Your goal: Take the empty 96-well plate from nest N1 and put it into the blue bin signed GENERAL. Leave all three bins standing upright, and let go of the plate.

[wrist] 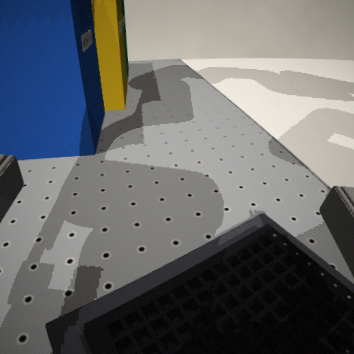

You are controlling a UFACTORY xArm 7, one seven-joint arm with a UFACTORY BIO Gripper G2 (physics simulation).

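Places are measured from the arm's base along level axes (x ahead, y left, z up), in metres.
Pixels of known places: hand, tool point: (180,218).
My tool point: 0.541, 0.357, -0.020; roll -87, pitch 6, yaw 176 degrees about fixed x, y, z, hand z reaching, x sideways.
Note:
Ahead of a thing's pixels: the offset from my tool point to its top centre, as dx, dy, dz. "spot": to the spot under its first point. Level surfaces: height alone.
The 96-well plate @[-0.027, +0.026, -0.048] (225,295) is black with a grid of square wells. It sits in the dark grey nest @[-0.027, +0.026, -0.060] (150,281) at the bottom right of the wrist view, and its near part is cut off by the frame. My gripper (172,192) is open, with one finger at the left edge and one at the right edge and nothing between them. The plate lies below and between the fingers, apart from them. The blue bin @[spot: +0.117, -0.178, +0.006] (40,85) stands upright at the upper left; its rim and any sign are out of view.
The yellow bin @[spot: +0.068, -0.313, -0.002] (111,60) stands behind the blue bin, with a thin dark green strip of another bin @[spot: +0.066, -0.521, -0.024] (126,50) behind it. A grey perforated board @[dz -0.074] (250,170) lies under the bins and nest; its edge runs diagonally on the right, beside the pale table top @[dz -0.087] (250,100).

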